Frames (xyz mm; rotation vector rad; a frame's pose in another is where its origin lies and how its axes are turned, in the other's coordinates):
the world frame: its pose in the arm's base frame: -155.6 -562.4 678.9 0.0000 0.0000 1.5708
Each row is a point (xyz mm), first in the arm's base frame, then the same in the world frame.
Working: the arm's base frame: its pose in the world frame: 562.4 -155.6 -678.9 0.0000 0.0000 -1.5708

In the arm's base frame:
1: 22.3 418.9 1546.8
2: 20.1 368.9 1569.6
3: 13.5 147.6 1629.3
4: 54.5 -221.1 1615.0
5: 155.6 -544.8 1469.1
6: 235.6 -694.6 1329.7
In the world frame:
1: 981.3 -177.9 867.9
2: 931.3 -175.7 890.7
3: 710.0 -169.1 950.4
4: 341.3 -210.1 936.1
5: 17.6 -311.2 790.2
6: -132.2 -391.2 650.8

